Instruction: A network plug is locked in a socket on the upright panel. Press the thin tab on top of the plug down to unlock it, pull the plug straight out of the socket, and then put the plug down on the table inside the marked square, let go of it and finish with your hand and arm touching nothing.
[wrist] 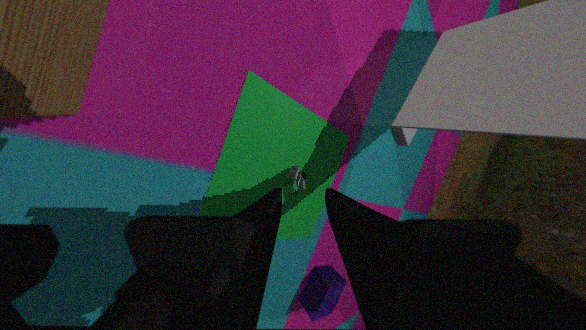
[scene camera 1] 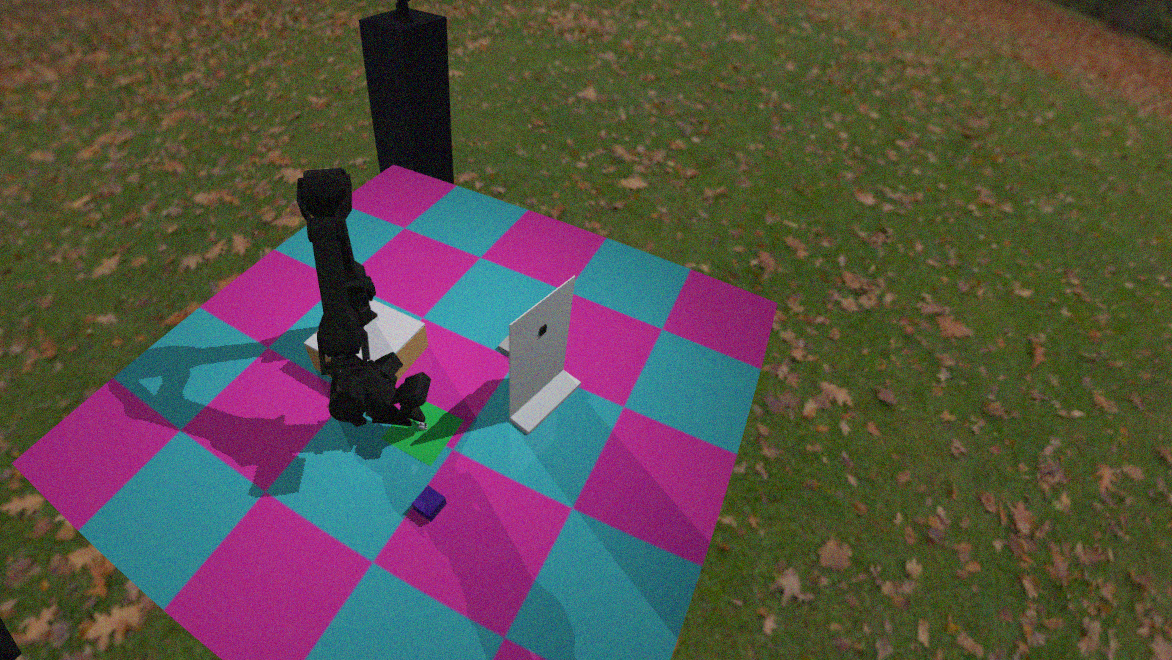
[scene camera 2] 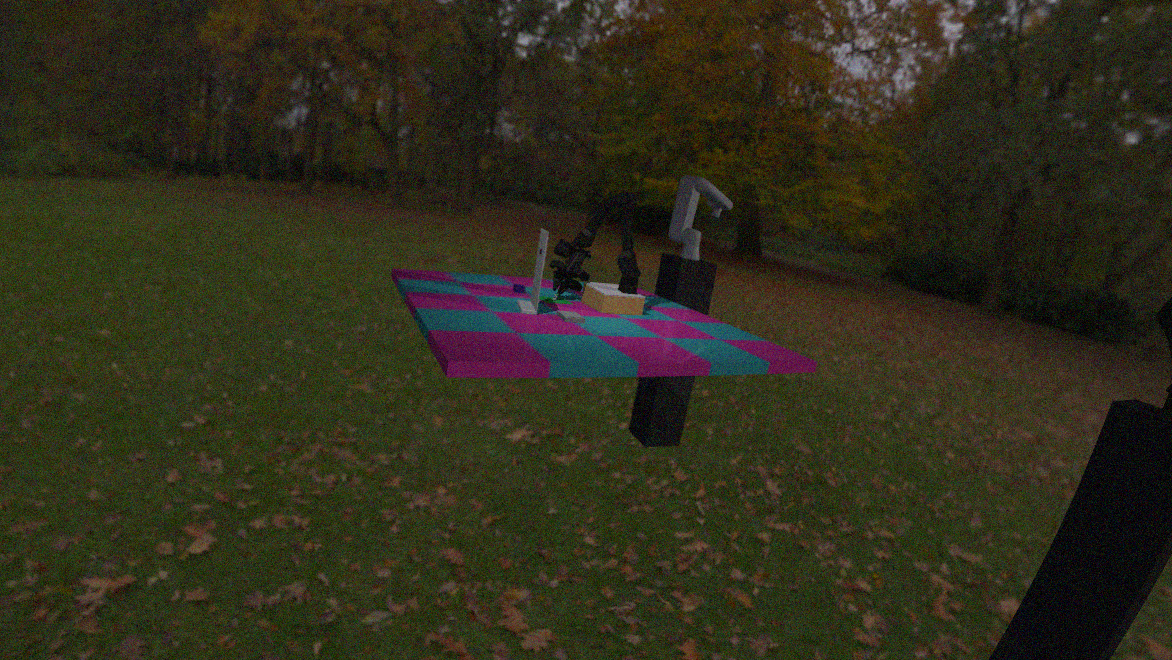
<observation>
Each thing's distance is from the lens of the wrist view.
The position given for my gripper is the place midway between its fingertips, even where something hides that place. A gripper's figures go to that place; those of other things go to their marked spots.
my gripper (wrist: 303,193): 12 cm
block (wrist: 324,286): 23 cm
</observation>
